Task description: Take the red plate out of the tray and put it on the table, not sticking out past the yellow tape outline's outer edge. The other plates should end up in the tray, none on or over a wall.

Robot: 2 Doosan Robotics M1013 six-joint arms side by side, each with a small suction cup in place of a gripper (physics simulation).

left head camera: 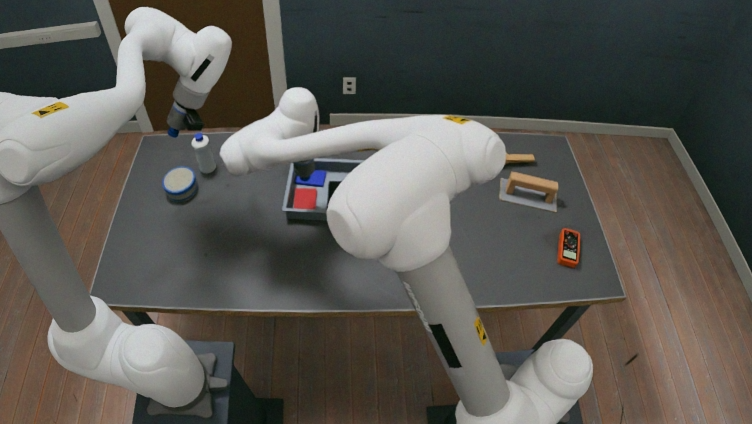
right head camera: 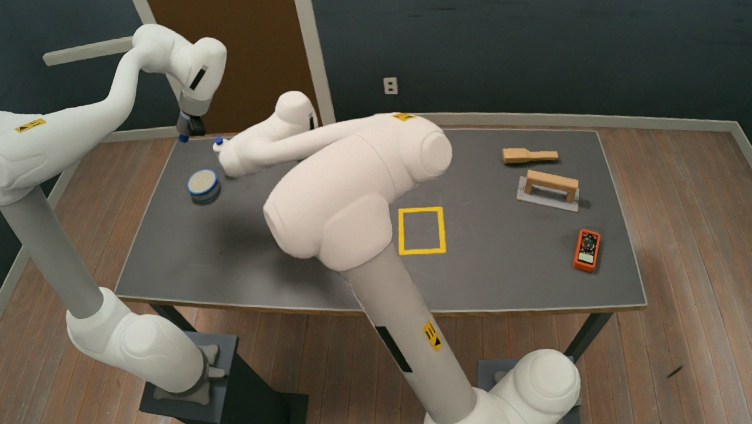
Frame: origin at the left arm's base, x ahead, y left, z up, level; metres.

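Seen in the pictures: left end effector, tool point: (left head camera: 172, 134) (right head camera: 183, 139); right end effector, tool point: (left head camera: 305, 177); left arm's base, origin of the base link: (left head camera: 182, 385) (right head camera: 187, 373).
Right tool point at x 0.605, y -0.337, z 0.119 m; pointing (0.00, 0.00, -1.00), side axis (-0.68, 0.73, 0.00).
Observation:
Pixels of each thing's middle, then the offset from my right tool point to it. "*": a spot on its surface instead. Level surfaces: height alone.
- red plate, body centre: (left head camera: 305, 201) 0.000 m ahead, 0.008 m left, 0.111 m down
- grey tray, surface spot: (left head camera: 305, 214) * 0.068 m back, 0.004 m left, 0.093 m down
- blue plate, body centre: (left head camera: 310, 177) 0.099 m ahead, 0.009 m right, 0.111 m down
- black plate, body centre: (left head camera: 342, 198) 0.004 m ahead, 0.113 m right, 0.111 m down
- yellow tape outline, surface spot: (right head camera: 422, 251) * 0.199 m back, 0.326 m right, 0.118 m down
- white bottle, body centre: (left head camera: 203, 152) (right head camera: 225, 155) 0.171 m ahead, 0.361 m left, 0.041 m down
- round tin, body centre: (left head camera: 180, 184) (right head camera: 204, 185) 0.076 m ahead, 0.440 m left, 0.093 m down
- wooden brush, body centre: (right head camera: 530, 156) (left head camera: 509, 159) 0.158 m ahead, 0.711 m right, 0.098 m down
- trowel with a wooden handle, body centre: (right head camera: 550, 186) (left head camera: 531, 187) 0.006 m ahead, 0.749 m right, 0.078 m down
- orange multimeter, body centre: (right head camera: 586, 250) (left head camera: 569, 247) 0.226 m back, 0.828 m right, 0.103 m down
- table, its level: 0.119 m down
The red plate (left head camera: 304, 198) lies in the front left part of the grey tray (left head camera: 305, 214). The blue plate (left head camera: 317, 179) lies behind it, and part of a black plate (left head camera: 333, 187) shows to its right. The right arm covers the rest of the tray. My right gripper (left head camera: 305, 177) points down over the tray, its tip seen against the left part of the blue plate; no plate hangs from it. In the right head camera the arm hides it and the tray. My left gripper (left head camera: 172, 133) (right head camera: 183, 139) is open and empty, high at the back left. The yellow tape outline (right head camera: 422, 251) shows right of the arm.
A white bottle (left head camera: 204, 156) and a round tin (left head camera: 180, 184) (right head camera: 203, 185) stand at the left. A wooden brush (right head camera: 529, 155), a trowel with a wooden handle (left head camera: 531, 182) (right head camera: 551, 181) and an orange multimeter (left head camera: 569, 247) (right head camera: 586, 250) lie at the right of the table (left head camera: 210, 284) (right head camera: 210, 279).

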